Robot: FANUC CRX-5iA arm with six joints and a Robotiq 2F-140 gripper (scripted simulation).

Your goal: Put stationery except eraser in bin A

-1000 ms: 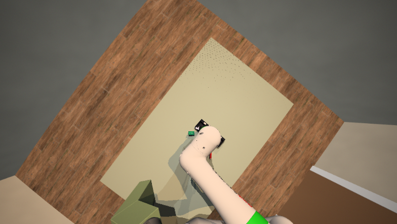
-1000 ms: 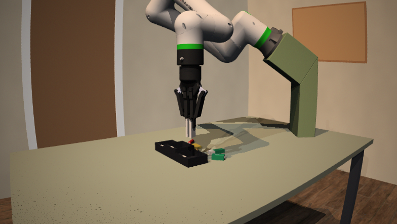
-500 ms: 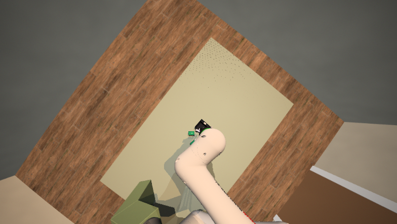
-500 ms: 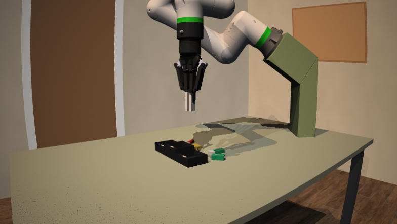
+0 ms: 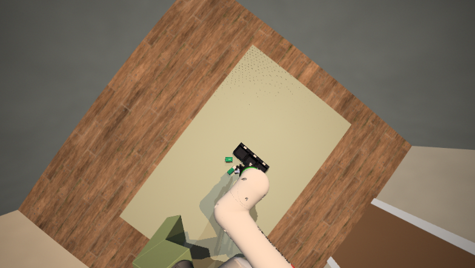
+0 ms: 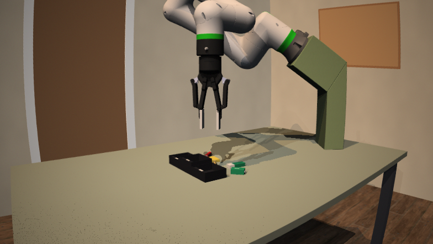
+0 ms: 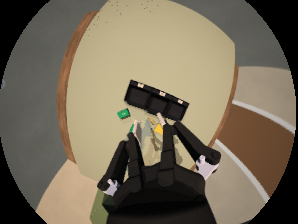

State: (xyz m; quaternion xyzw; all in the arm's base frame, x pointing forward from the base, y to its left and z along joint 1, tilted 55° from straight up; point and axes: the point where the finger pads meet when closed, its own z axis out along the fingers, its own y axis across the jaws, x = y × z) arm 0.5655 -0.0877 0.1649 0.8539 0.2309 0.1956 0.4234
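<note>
Right now the yellow block is 10 cm behind my hand, 5 cm to the right of it and 17 cm below it. From my hand the other things lie so: brass thing (6 cm behind, 2 cm to the right, 17 cm below); then green block (2 cm behind, 11 cm to the left, 17 cm below); then green-and-white block (7 cm behind, 6 cm to the left, 17 cm below).
</note>
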